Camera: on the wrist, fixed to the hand. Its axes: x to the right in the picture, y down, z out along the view.
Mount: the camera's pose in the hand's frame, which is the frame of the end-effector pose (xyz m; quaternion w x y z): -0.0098 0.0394 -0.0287 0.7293 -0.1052 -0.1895 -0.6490
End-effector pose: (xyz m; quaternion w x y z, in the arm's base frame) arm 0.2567 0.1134 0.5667 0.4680 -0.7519 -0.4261 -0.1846
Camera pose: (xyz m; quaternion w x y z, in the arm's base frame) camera 0.2867 0.0763 0.5527 0.0617 -0.3560 -0.8680 -0.3407
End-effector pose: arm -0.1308 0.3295 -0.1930 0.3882 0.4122 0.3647 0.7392
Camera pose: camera -0.1637 0.2976 -0.1737 0.8753 0.1632 0.3821 0.2474
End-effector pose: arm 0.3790 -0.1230 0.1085 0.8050 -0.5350 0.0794 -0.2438
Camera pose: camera 0.3715 -0.1298 0.0598 0.3876 -0.5726 -0.4162 -0.5905
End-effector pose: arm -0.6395 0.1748 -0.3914 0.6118 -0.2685 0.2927 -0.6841
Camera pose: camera -0.6325 0.1835 -0.4399 0.0294 -0.5797 -0.0048 -0.8143
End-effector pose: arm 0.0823 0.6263 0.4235 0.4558 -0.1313 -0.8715 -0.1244
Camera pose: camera 0.1230 0.6523 0.4351 0.0727 0.3983 -0.7941 -0.4533
